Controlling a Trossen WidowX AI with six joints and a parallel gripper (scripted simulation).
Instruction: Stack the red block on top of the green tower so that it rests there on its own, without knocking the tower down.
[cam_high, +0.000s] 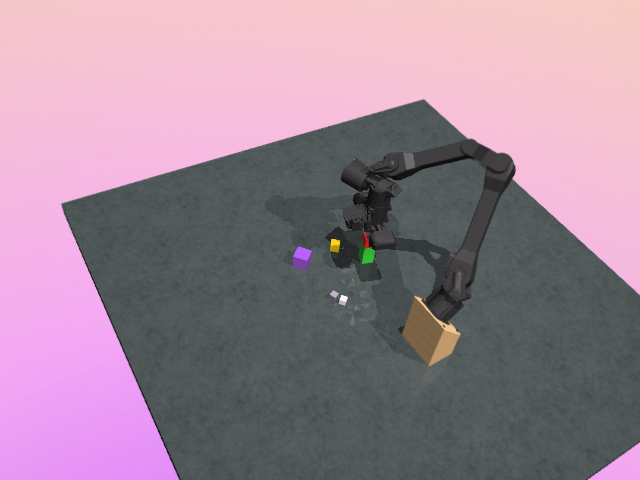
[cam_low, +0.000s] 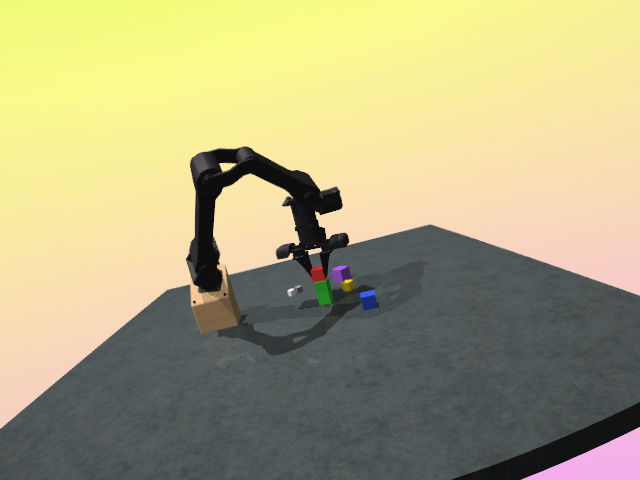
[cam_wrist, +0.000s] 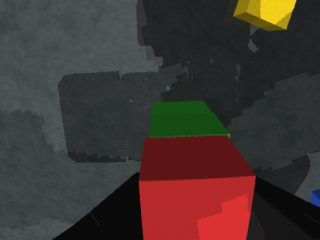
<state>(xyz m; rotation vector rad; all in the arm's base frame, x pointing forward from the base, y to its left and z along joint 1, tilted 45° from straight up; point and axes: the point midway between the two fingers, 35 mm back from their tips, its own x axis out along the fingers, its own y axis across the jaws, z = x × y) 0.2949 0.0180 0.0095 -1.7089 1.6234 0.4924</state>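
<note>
My gripper tip is now 10 mm below the red block. Round my gripper tip: blue block (110 mm ahead, 100 mm to the right, 60 mm below); then yellow block (70 mm ahead, 60 mm to the left, 60 mm below); then small white block (120 mm to the left, 110 mm behind, 60 mm below).
</note>
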